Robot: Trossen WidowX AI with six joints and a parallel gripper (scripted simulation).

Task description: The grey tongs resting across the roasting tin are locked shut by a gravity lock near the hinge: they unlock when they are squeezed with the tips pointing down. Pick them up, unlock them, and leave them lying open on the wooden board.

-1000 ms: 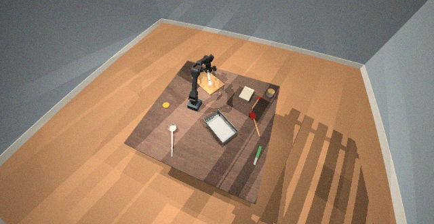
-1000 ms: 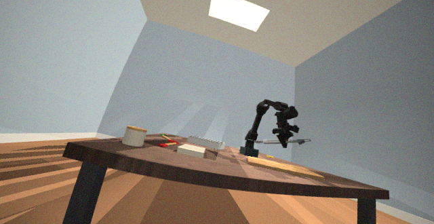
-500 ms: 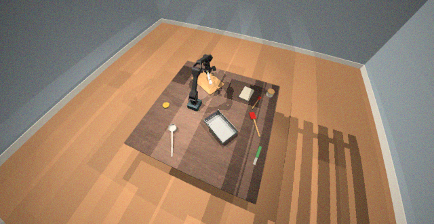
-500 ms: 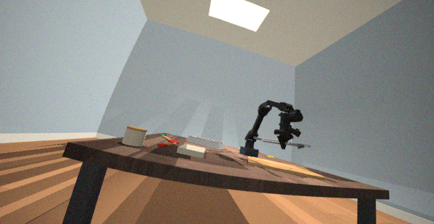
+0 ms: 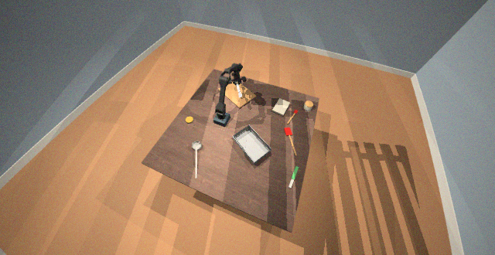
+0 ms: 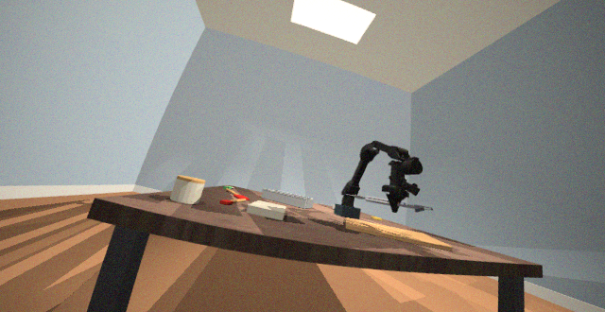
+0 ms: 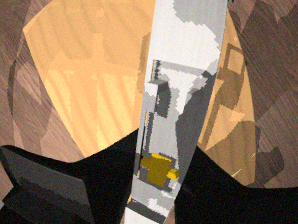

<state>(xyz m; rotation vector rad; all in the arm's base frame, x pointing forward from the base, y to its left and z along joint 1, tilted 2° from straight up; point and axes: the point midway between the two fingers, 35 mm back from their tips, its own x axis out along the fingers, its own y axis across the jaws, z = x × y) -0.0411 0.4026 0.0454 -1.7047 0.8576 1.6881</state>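
Now: gripper tip 4 cm below the yellow lock piece. The rest, counted from my gripper tip: wooden board 2 cm to the right, 8 cm below; yellow disc 25 cm behind, 54 cm to the right, 8 cm below; white block 51 cm ahead, 8 cm below.
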